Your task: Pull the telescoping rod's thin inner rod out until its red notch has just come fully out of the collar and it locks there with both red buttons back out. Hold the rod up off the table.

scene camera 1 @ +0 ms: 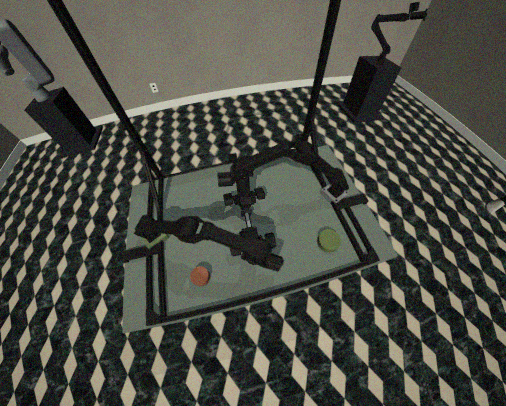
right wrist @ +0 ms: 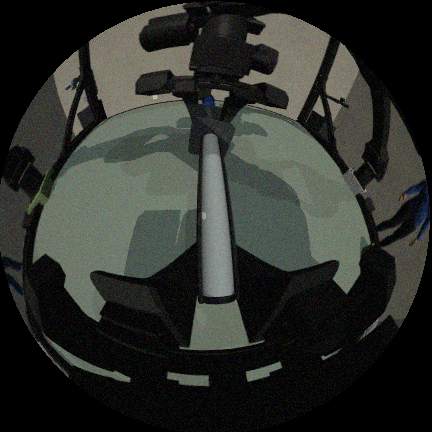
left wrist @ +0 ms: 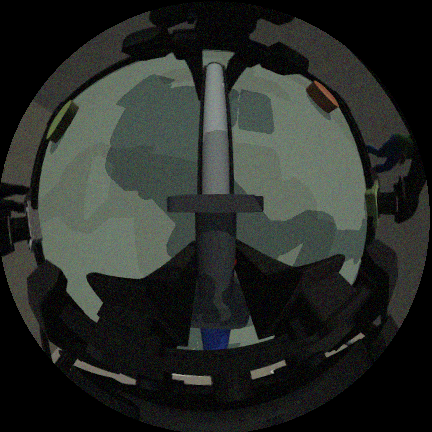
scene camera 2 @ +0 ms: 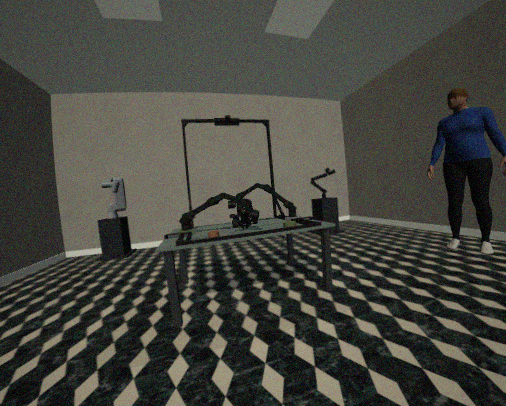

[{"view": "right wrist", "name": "my left gripper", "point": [207, 138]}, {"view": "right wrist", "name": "my right gripper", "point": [212, 246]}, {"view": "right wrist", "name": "telescoping rod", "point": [208, 121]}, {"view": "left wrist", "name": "my left gripper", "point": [213, 244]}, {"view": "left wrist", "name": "my right gripper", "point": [210, 100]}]
